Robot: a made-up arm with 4 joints.
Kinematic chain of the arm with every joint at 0, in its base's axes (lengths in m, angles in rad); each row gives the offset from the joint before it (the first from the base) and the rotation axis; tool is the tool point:
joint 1: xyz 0 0 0.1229 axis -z
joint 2: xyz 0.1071 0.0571 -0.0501 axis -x
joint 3: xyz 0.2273 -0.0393 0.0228 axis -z
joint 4: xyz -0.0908 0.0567 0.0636 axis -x
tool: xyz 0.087 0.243 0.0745
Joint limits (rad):
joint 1: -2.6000..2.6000
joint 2: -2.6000..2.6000
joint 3: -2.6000..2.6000
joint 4: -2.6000..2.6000
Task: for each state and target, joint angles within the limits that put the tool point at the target. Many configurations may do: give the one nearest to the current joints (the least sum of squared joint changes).
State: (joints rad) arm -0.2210 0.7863 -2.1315 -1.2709
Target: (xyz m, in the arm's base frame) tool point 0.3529 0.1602 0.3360
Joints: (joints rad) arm 0.3987 0.9337 -2.0007 -1.1805
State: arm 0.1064 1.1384 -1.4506 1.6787
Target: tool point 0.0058 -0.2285 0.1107
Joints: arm 1.0411 1.3344 -1.8109 1.5378
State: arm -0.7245 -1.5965 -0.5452 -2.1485
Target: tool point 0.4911 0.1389 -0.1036
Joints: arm -0.2886 -2.1942 -1.2285 -2.5719
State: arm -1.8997 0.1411 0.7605 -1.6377
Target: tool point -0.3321 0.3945 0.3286
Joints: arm -1.7281 0.5283 0.8945 -0.9370
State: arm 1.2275 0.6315 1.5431 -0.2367
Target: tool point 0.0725 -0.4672 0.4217
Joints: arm 1.5088 0.5064 2.3952 -0.6896
